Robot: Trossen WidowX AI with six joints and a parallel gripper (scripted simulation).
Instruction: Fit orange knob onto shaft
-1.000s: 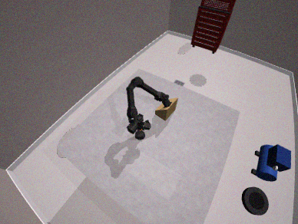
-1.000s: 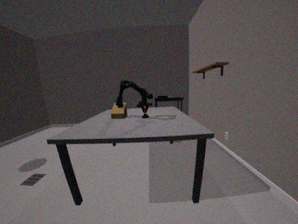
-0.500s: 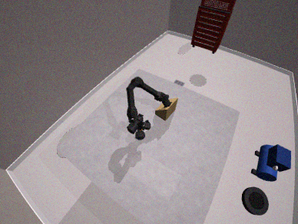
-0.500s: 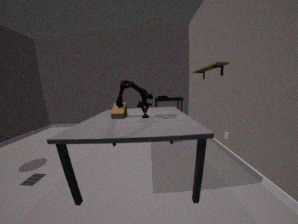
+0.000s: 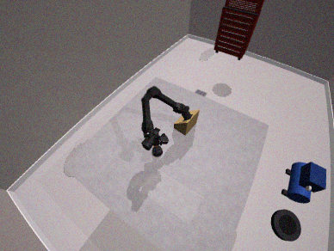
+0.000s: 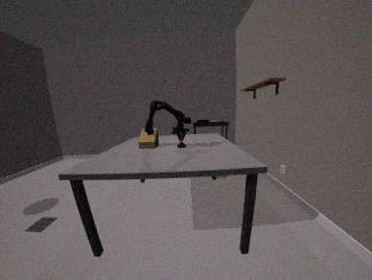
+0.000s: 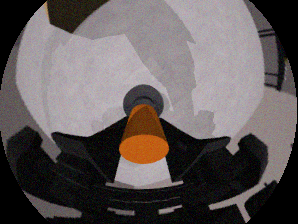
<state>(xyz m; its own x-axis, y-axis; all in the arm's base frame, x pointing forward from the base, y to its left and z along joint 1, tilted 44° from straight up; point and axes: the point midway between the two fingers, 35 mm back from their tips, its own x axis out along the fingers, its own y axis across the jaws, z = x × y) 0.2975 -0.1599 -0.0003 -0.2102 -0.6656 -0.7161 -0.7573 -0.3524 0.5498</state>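
My gripper tip is 3 cm below the orange knob. The rest, counted from my gripper tip: dark round pedestal: 4 cm below.
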